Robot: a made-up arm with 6 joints.
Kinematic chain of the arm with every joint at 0, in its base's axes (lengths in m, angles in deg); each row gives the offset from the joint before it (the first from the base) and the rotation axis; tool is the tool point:
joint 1: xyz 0 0 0.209 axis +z
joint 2: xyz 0 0 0 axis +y
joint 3: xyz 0 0 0.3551 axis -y
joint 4: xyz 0 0 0 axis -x
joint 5: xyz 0.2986 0 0 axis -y
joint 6: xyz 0 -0.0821 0 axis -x
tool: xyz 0 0 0
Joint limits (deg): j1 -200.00..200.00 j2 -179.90..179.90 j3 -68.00..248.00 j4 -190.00..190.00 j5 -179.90..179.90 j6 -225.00..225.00
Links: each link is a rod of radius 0.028 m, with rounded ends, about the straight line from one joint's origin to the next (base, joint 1, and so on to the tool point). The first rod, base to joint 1, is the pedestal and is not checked.
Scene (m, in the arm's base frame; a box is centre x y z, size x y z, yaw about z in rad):
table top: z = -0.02
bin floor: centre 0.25 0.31 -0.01 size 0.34 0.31 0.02 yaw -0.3
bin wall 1: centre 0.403 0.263 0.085 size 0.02 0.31 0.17 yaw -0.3
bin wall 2: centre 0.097 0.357 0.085 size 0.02 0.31 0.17 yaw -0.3
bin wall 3: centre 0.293 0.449 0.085 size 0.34 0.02 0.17 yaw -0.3
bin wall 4: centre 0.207 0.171 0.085 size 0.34 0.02 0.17 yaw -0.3
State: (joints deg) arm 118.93 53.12 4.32 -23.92 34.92 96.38
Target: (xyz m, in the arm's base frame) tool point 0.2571 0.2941 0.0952
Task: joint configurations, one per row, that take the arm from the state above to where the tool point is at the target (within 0.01 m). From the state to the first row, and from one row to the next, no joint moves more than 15 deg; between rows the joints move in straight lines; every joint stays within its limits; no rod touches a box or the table.
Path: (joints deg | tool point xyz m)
1: 108.72 47.46 1.18 -23.94 33.89 93.19 | -0.0714 0.4445 0.2103
2: 98.51 41.80 -1.95 -23.96 32.86 89.99 | 0.0107 0.4357 0.2431
3: 88.30 36.13 -5.09 -23.99 31.83 86.80 | 0.0872 0.4096 0.2739
4: 74.14 35.76 -8.64 -23.55 33.38 91.59 | 0.1811 0.3622 0.2648
5: 59.98 35.38 -12.19 -23.12 34.92 96.38 | 0.2571 0.2941 0.2564
6: 60.00 47.75 -10.74 -22.91 34.92 96.38 | 0.2613 0.3014 0.1765
7: 60.02 60.13 -9.29 -22.70 34.92 96.38 | 0.2571 0.2941 0.0952

